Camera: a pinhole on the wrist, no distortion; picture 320 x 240 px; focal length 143.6 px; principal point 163.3 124.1 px. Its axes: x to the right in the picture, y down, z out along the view. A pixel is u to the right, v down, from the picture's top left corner.
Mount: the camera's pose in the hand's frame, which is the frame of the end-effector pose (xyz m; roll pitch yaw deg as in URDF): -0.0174 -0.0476 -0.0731 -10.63 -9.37 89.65
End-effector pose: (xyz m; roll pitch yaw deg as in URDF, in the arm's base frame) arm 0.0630 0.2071 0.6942 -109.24 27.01 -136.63
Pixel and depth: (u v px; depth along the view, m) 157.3 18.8 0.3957
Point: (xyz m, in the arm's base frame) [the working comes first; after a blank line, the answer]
In the camera's frame: -0.0165 -0.2902 0.3957

0.1986 -0.1955 0.6155
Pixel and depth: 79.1 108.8 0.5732
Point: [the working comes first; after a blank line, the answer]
In the camera's frame: -0.3361 -0.0611 0.5732

0.3977 -0.2613 0.9926
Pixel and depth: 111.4 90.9 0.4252
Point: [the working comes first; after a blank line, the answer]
In the camera's frame: -0.1537 -0.0983 0.4252

0.2917 -0.1307 0.8243
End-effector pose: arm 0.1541 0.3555 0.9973 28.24 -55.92 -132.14
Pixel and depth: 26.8 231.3 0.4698
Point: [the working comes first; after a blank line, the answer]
In the camera's frame: -0.4466 0.3507 0.4698

-0.1460 0.9197 0.5986
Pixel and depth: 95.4 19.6 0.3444
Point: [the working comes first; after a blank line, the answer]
In the camera's frame: -0.1628 -0.2506 0.3444

-0.1180 0.6095 1.1992
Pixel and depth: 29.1 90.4 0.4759
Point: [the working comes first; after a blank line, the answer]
In the camera's frame: -0.4447 -0.1117 0.4759

-0.3184 0.8137 1.0144
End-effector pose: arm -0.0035 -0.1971 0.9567 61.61 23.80 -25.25
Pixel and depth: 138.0 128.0 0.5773
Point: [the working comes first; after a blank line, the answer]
In the camera's frame: -0.1017 0.0157 0.5773

-0.3393 -0.6190 1.0242
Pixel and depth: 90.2 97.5 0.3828
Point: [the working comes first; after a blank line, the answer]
In the camera's frame: -0.1949 -0.0709 0.3828

-0.2352 -0.5189 0.8421
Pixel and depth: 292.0 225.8 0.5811
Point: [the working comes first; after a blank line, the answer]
In the camera's frame: 0.5208 0.4115 0.5811

-0.3364 -0.3224 1.6997
